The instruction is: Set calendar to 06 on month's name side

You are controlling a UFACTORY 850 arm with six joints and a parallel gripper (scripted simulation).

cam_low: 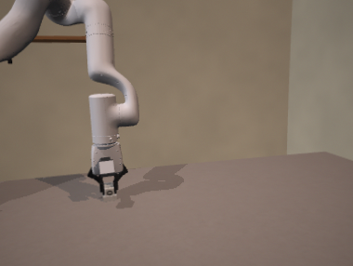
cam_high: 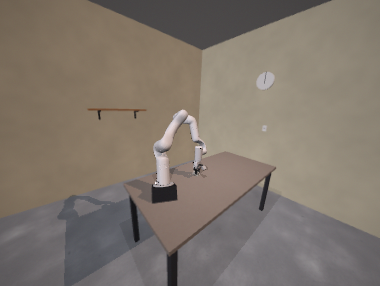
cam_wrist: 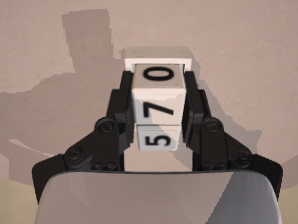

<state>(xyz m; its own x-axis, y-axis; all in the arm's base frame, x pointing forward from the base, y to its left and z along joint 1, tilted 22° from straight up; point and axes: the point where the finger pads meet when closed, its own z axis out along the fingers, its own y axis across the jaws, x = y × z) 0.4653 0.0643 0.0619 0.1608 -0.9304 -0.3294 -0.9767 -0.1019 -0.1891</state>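
Now: the white calendar tray 20 mm to the left of my hand and 30 mm below it. Round my hand: white number cube: 10 mm behind, 30 mm to the left, 10 mm below.
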